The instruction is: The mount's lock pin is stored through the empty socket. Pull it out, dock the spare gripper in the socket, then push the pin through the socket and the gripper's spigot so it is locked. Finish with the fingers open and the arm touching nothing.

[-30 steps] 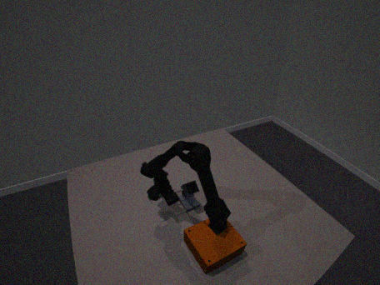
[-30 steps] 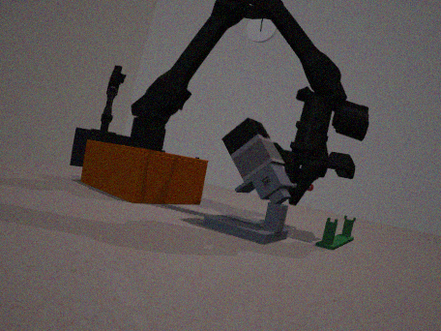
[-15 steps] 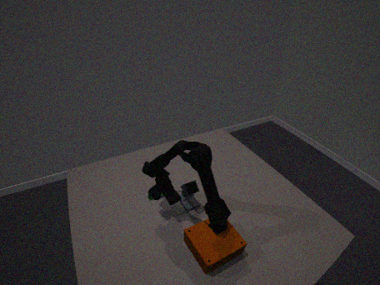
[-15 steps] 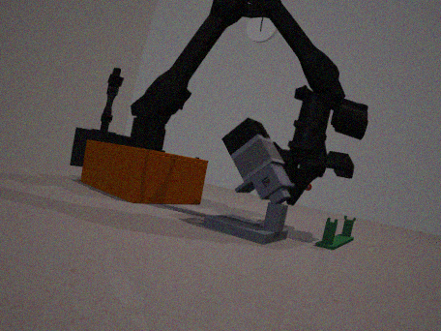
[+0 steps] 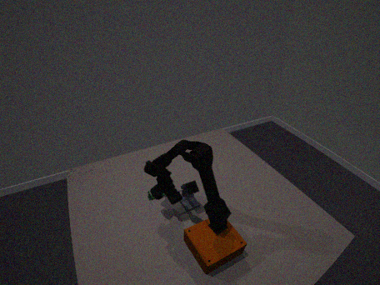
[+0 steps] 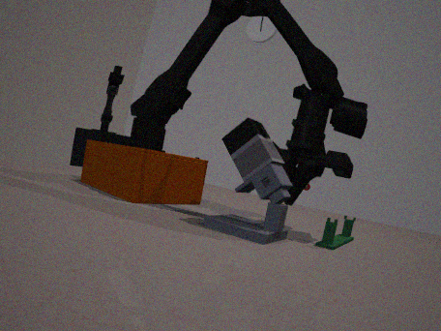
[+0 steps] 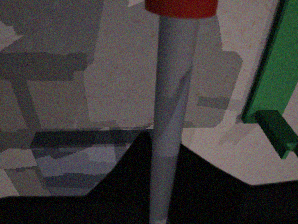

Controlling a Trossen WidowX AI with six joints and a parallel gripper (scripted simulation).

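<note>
My gripper tip is 70 mm to the left of the grey mount and 20 mm past it. Also, from my gripper tip: spare gripper 70 mm to the right, 70 mm above, 40 mm behind; then green cradle 100 mm ahead, 30 mm to the left, 30 mm below.
</note>
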